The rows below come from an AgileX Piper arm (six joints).
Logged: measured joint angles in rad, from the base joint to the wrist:
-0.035 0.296 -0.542 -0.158 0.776 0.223
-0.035 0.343 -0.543 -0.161 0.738 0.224
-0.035 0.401 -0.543 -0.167 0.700 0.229
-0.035 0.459 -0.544 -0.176 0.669 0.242
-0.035 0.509 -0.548 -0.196 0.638 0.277
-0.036 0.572 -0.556 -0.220 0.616 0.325
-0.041 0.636 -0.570 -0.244 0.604 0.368
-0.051 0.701 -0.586 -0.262 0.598 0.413
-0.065 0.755 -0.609 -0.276 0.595 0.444
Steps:
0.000 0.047 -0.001 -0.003 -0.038 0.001
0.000 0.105 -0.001 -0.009 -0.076 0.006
0.000 0.163 -0.002 -0.018 -0.107 0.019
0.000 0.213 -0.006 -0.038 -0.138 0.054
-0.001 0.276 -0.014 -0.062 -0.160 0.102
-0.006 0.340 -0.028 -0.086 -0.172 0.145
-0.016 0.405 -0.044 -0.104 -0.178 0.190
-0.030 0.459 -0.067 -0.118 -0.181 0.221

